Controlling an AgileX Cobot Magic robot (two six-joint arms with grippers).
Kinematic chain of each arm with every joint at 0, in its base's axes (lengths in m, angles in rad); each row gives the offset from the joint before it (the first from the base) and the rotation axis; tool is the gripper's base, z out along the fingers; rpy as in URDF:
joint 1: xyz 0 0 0.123 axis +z
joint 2: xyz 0 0 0 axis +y
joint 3: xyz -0.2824 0 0.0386 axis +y
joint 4: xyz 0.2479 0 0.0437 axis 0.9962 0 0.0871
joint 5: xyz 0 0 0 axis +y
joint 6: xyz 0.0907 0 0.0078 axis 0.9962 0 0.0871
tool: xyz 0 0 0 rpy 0 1.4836 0
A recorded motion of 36 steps. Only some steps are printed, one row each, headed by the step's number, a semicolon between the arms.
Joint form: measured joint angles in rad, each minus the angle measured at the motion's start. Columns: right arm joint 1, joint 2, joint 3, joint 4, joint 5, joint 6; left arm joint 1, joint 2, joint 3, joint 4, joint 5, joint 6.
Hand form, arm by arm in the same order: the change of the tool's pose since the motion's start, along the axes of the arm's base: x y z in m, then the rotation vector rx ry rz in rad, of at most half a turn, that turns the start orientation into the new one. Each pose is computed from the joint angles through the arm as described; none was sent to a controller.
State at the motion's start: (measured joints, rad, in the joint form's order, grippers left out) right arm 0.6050 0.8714 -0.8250 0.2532 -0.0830 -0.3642; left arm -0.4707 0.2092 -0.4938 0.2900 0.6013 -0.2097
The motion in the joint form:
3: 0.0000 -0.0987 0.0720 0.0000 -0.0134 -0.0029; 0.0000 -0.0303 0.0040 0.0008 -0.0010 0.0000
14: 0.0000 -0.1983 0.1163 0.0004 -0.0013 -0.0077; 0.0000 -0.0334 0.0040 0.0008 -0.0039 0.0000
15: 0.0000 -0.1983 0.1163 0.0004 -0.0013 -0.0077; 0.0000 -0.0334 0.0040 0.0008 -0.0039 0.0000
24: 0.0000 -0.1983 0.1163 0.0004 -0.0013 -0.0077; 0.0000 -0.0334 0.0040 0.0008 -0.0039 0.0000
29: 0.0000 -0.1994 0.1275 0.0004 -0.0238 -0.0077; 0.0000 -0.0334 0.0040 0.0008 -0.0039 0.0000
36: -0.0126 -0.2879 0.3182 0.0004 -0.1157 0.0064; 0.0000 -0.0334 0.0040 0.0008 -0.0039 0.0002
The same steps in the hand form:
3: -0.0199 -0.0142 -0.0059 0.0203 -0.0341 -0.0038; -0.0047 0.0024 0.0001 -0.0116 -0.0247 0.0000
14: -0.0404 -0.0280 -0.0069 0.0414 -0.0724 -0.0015; -0.0052 0.0026 0.0005 -0.0140 -0.0301 -0.0007
15: -0.0404 -0.0280 -0.0069 0.0414 -0.0724 -0.0015; -0.0052 0.0026 0.0005 -0.0140 -0.0301 -0.0007
24: -0.0404 -0.0280 -0.0069 0.0414 -0.0724 -0.0015; -0.0052 0.0026 0.0005 -0.0140 -0.0301 -0.0007
29: -0.0401 -0.0284 -0.0086 0.0484 -0.0818 -0.0072; -0.0052 0.0026 0.0005 -0.0140 -0.0301 -0.0007
36: -0.0491 -0.0391 -0.0534 0.0523 -0.0635 -0.0405; -0.0052 0.0026 0.0005 -0.0138 -0.0301 -0.0008

